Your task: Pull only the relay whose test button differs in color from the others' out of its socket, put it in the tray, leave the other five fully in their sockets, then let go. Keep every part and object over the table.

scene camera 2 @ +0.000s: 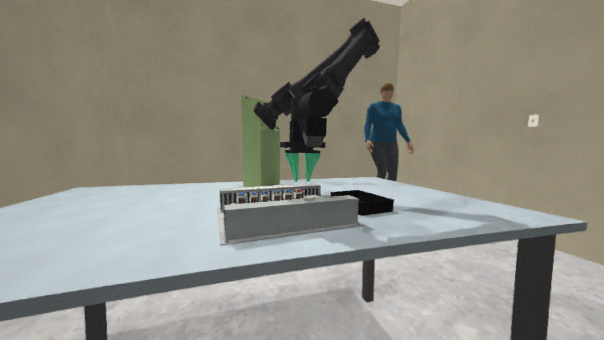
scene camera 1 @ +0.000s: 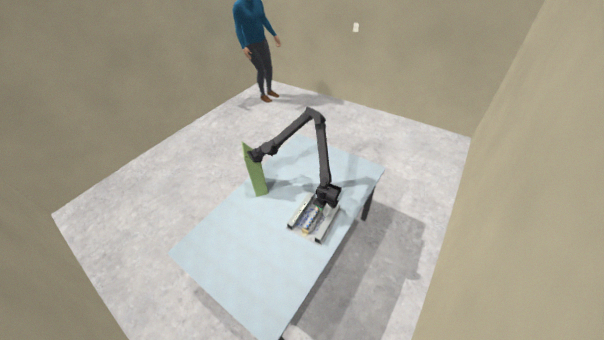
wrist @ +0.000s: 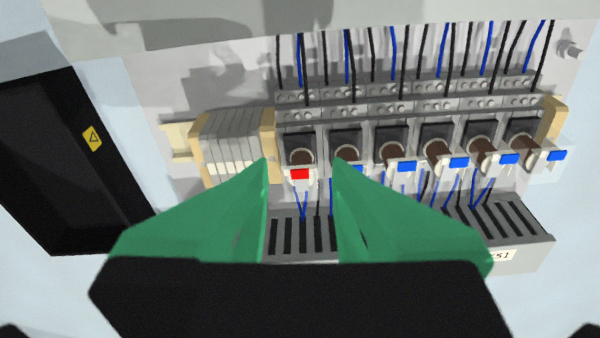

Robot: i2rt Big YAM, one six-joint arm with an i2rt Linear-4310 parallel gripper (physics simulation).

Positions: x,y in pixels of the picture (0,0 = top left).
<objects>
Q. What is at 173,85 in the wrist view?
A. A panel.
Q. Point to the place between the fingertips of my gripper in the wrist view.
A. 300,169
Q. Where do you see a blue-button relay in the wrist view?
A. At 350,144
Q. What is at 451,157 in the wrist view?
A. A blue-button relay.
</objects>
